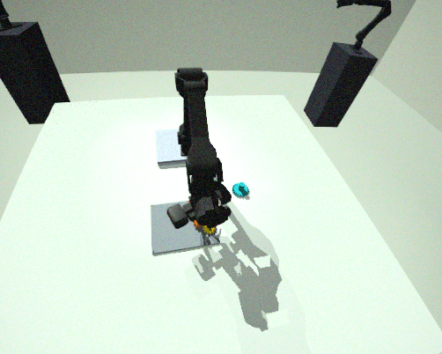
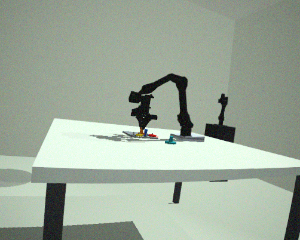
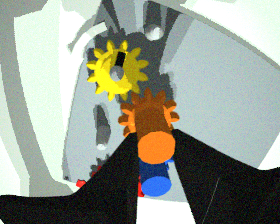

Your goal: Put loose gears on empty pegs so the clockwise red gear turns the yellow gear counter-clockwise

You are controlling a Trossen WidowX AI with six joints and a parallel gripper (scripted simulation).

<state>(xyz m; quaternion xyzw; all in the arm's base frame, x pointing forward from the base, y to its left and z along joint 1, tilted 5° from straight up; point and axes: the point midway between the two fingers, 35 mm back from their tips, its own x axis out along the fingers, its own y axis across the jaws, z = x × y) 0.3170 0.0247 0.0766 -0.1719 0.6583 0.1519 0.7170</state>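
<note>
The orange gear lies 10 mm below my gripper tip. Round my gripper tip: blue gear 30 mm behind, 20 mm to the right, 20 mm below; then red gear 80 mm behind, 30 mm below, 10 mm to the right; then yellow gear 30 mm to the left, 30 mm below, 20 mm ahead.
</note>
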